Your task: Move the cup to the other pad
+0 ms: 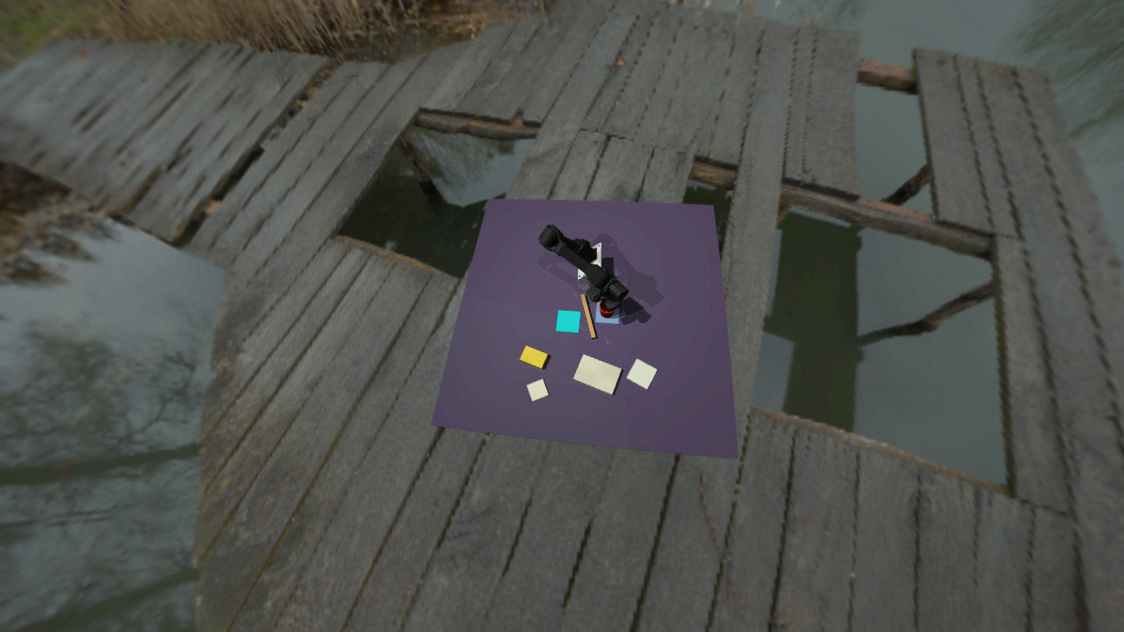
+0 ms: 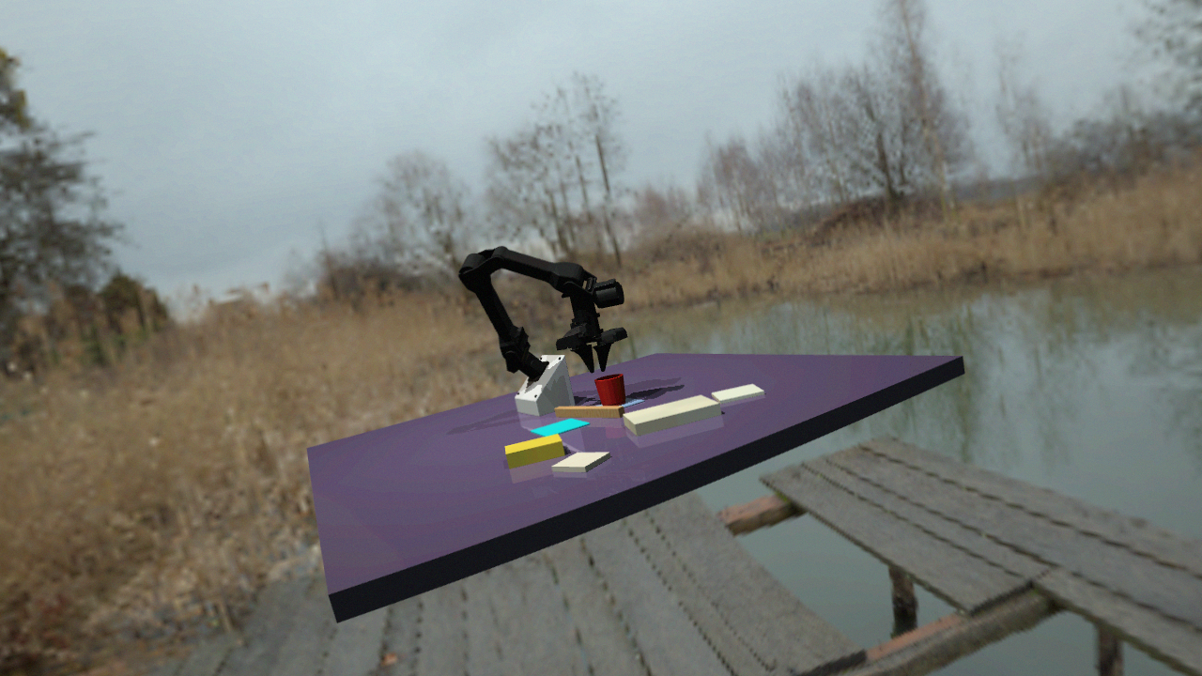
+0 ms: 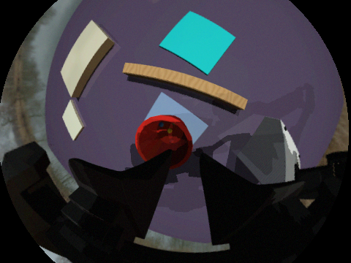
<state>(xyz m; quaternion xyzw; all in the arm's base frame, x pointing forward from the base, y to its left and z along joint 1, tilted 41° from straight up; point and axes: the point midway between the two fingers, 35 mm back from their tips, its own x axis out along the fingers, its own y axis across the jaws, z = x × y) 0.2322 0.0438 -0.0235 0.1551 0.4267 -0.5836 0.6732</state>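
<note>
Right now the red cup is 5 cm below my gripper tip, 3 cm ahead of it and 1 cm to the left of it. Also, from my gripper tip: cyan pad 17 cm to the right, 10 cm below, 6 cm ahead; pale blue pad 10 cm below, 3 cm ahead, 2 cm to the left; thin wooden bar 9 cm below, 8 cm to the right, 5 cm ahead.
</note>
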